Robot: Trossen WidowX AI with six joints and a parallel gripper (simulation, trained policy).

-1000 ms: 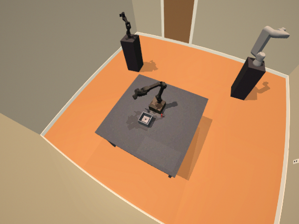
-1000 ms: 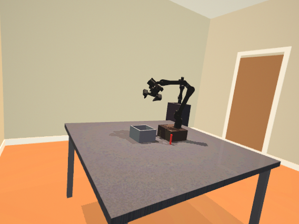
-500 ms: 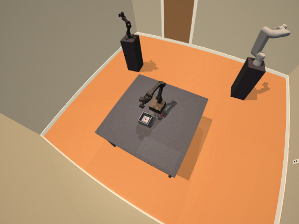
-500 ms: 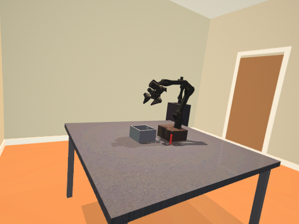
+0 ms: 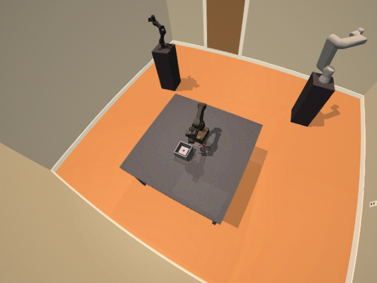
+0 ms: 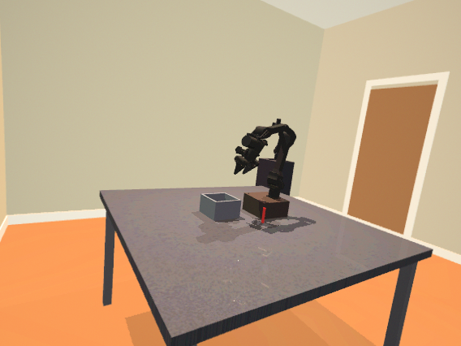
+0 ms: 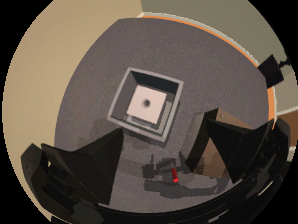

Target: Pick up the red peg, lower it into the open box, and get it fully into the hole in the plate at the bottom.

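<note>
Right now the red peg is 80 mm behind my gripper tip, 140 mm to the left of it and 190 mm below it. Round my gripper tip: grey box 60 mm ahead, 50 mm to the right, 210 mm below; pale plate 60 mm ahead, 50 mm to the right, 190 mm below.
</note>
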